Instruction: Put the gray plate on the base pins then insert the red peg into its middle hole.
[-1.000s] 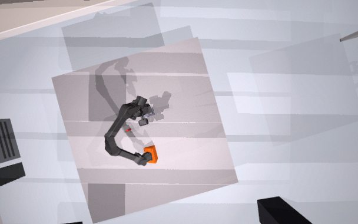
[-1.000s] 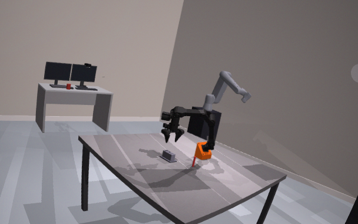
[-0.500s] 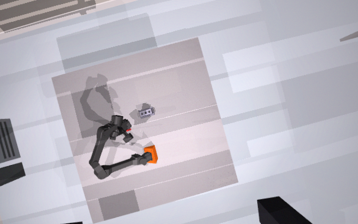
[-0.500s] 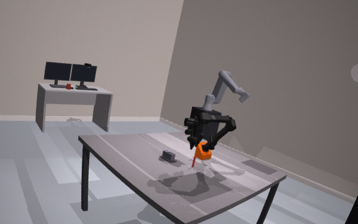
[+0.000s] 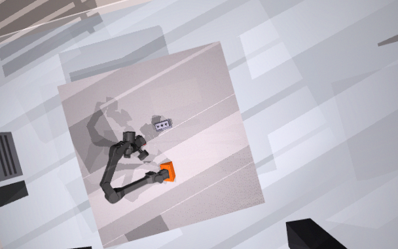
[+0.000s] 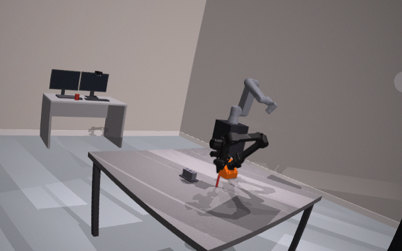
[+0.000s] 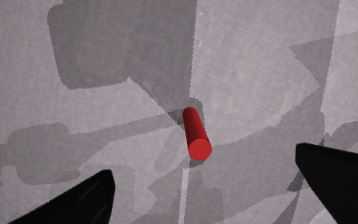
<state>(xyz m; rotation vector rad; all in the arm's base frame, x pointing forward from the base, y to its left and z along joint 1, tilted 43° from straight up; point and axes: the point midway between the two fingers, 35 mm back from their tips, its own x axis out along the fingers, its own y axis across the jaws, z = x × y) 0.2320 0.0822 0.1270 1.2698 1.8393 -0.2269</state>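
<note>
The red peg lies 70 mm below my gripper tip. Also, from my gripper tip: gray base: 150 mm to the right, 120 mm ahead, 100 mm below; then gray plate: 160 mm to the right, 120 mm ahead, 60 mm below.
</note>
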